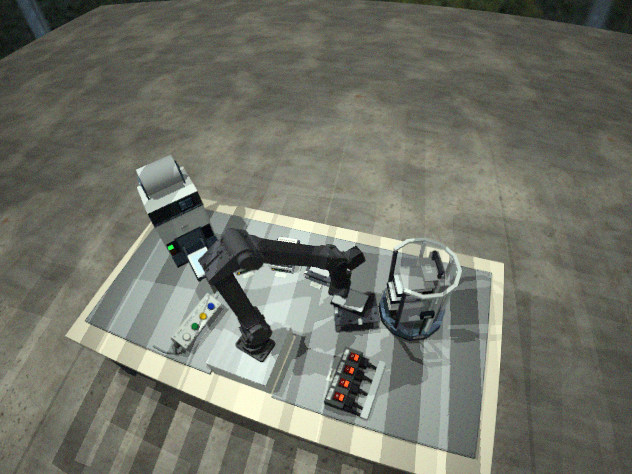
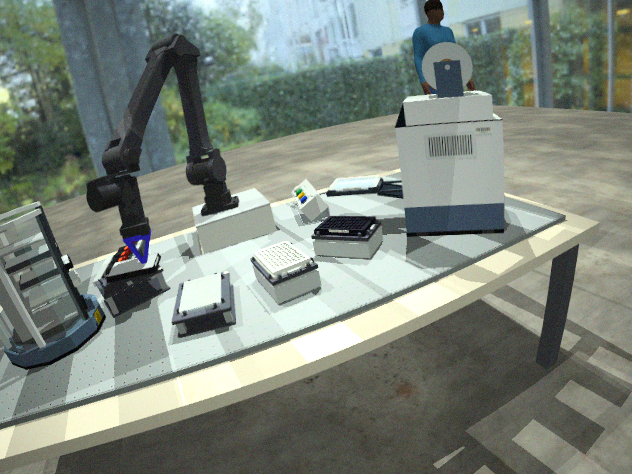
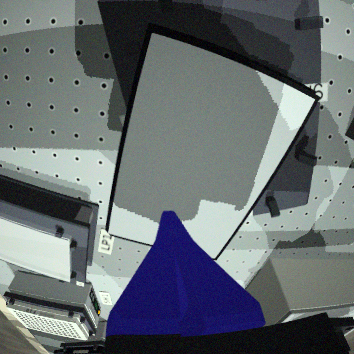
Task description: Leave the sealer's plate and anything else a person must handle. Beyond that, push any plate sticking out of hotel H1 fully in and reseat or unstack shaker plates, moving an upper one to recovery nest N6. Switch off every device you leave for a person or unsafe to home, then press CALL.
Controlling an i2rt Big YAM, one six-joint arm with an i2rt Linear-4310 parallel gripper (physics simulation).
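Frame: origin at the arm's base, x ahead, y left, z up, level; millimetres.
Seen in the pictures: gripper, between the fingertips: (image 1: 342, 294) (image 2: 144, 262) (image 3: 167, 217); arm's base, origin of its link: (image 1: 255, 345) (image 2: 220, 207).
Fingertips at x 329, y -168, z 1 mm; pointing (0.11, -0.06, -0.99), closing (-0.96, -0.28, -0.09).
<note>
Pixels of each thing's top centre, then the offset from my fingertips to it.
- dark nest N6, centre of its top: (image 3: 237, 126) (image 2: 125, 269) (image 1: 356, 306) dx -15, dy -64, dz -12 mm
- sealer, centre of its top: (image 2: 437, 45) (image 1: 155, 165) dx -40, dy +800, dz +368 mm
- white well plate, centre of its top: (image 3: 47, 325) (image 2: 280, 255) dx +89, dy +330, dz -19 mm
- black plate, centre of its top: (image 2: 345, 222) dx -10, dy +495, dz -19 mm
- button box, centre of its top: (image 2: 306, 186) (image 1: 192, 316) dx -359, dy +450, dz -4 mm
- low nest, centre of its top: (image 3: 17, 248) (image 2: 200, 290) (image 1: 325, 261) dx +129, dy +152, dz -38 mm
- white plate, centre of its top: (image 3: 18, 247) (image 2: 200, 291) (image 1: 325, 261) dx +129, dy +152, dz -40 mm
My gripper (image 2: 143, 259) (image 3: 167, 217) is shut and empty, its blue fingertips low over a pale plate (image 1: 353, 301) (image 2: 130, 266) (image 3: 195, 135). That plate lies askew and looks tilted on dark nest N6 (image 1: 353, 322) (image 2: 133, 294) (image 3: 295, 186); whether the tips touch it is unclear. The hotel (image 1: 386, 320) (image 2: 61, 342) stands beside N6, with plates inside. The sealer (image 1: 181, 220) (image 2: 454, 178) shows a green light, and a pale plate (image 2: 355, 184) is at its front. A white well plate (image 2: 283, 259) and a black plate (image 2: 348, 224) sit on boxy devices. Four switches (image 1: 344, 383) glow red-orange.
A button box (image 1: 185, 327) (image 2: 312, 205) carries blue, yellow, green and white buttons. A low nest (image 2: 204, 315) (image 3: 92, 227) with a white plate (image 2: 202, 292) (image 3: 35, 247) lies between N6 and the white well plate. A person (image 2: 432, 38) stands behind the sealer.
</note>
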